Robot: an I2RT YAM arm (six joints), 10 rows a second.
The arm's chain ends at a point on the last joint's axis. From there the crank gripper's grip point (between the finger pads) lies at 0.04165 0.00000 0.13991 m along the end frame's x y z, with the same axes.
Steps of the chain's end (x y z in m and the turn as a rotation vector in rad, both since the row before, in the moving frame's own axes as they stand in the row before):
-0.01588, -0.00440, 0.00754, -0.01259, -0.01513, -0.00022
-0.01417, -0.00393, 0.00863, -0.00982, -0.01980, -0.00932
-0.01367, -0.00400, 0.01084, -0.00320, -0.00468, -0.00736
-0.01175, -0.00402, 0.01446, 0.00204, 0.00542, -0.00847
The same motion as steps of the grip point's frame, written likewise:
-0.01800, -0.00264, 0.00814, -0.01259, -0.01513, -0.00022
-0.01694, -0.00293, 0.00942, -0.00982, -0.01980, -0.00932
-0.01432, -0.00386, 0.01103, -0.00320, -0.00468, -0.00736
-0.01100, -0.00466, 0.01423, 0.00204, 0.00542, -0.00847

